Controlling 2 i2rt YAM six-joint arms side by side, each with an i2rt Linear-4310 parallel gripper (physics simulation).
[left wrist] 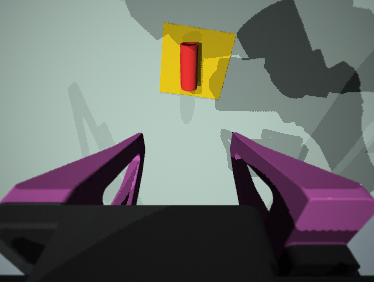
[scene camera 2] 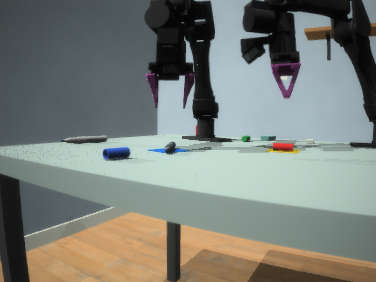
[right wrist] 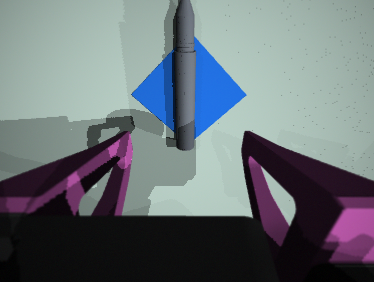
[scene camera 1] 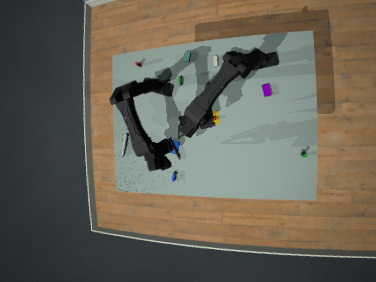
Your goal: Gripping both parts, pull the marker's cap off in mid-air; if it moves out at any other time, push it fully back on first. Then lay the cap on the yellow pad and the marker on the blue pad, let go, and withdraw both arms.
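Where they show: left gripper, fingertip midpoint: (left wrist: 187,140) (scene camera 2: 286,97); right gripper, fingertip midpoint: (scene camera 2: 170,108) (right wrist: 187,140) (scene camera 1: 167,149); left arm's base, origin of the base link: (scene camera 1: 258,62); right arm's base, origin of the base link: (scene camera 2: 205,140) (scene camera 1: 157,87).
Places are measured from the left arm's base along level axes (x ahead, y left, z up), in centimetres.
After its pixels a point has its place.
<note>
The red cap (scene camera 2: 283,146) {y -30.8, x 26.1, z 1.2 cm} (left wrist: 189,67) {y -31.2, x 25.2, z 1.9 cm} lies on its side on the yellow pad (scene camera 2: 295,151) {y -27.8, x 25.4, z 0.1 cm} (left wrist: 170,60) {y -31.3, x 27.3, z 0.1 cm}. The grey marker (scene camera 2: 170,147) {y -53.8, x 41.6, z 1.3 cm} (right wrist: 185,95) {y -56.0, x 37.2, z 1.8 cm}, uncapped, lies across the blue pad (scene camera 2: 156,150) {y -58.9, x 38.6, z 0.1 cm} (right wrist: 215,95) {y -58.8, x 37.6, z 0.1 cm}, with both ends past the pad's edges. My left gripper (scene camera 2: 286,96) {y -30.3, x 25.4, z 13.2 cm} (left wrist: 187,140) {y -30.3, x 25.4, z 13.2 cm} is open and empty, above the table near the yellow pad. My right gripper (scene camera 2: 170,107) {y -55.9, x 37.4, z 10.0 cm} (right wrist: 187,140) {y -55.9, x 37.4, z 10.0 cm} is open and empty, raised above the marker and apart from it. In scene camera 1 the arms partly hide both pads and the fingertips.
Another grey marker (scene camera 1: 125,145) {y -87.2, x 30.8, z 1.5 cm} (scene camera 2: 85,139) {y -87.5, x 31.5, z 1.1 cm} lies at the left. A blue cylinder (scene camera 1: 174,176) {y -58.0, x 54.1, z 2.0 cm} (scene camera 2: 116,153) {y -58.0, x 55.4, z 1.2 cm} lies near the front. Green (scene camera 1: 180,80) {y -44.2, x 0.0, z 2.1 cm}, teal (scene camera 1: 187,56) {y -37.8, x -12.9, z 1.5 cm} and white (scene camera 1: 216,61) {y -22.2, x -5.8, z 1.2 cm} pieces lie behind. A purple block (scene camera 1: 267,90) {y 1.2, x 16.1, z 1.5 cm} and small green object (scene camera 1: 304,154) {y 13.0, x 51.9, z 4.7 cm} are at the right.
</note>
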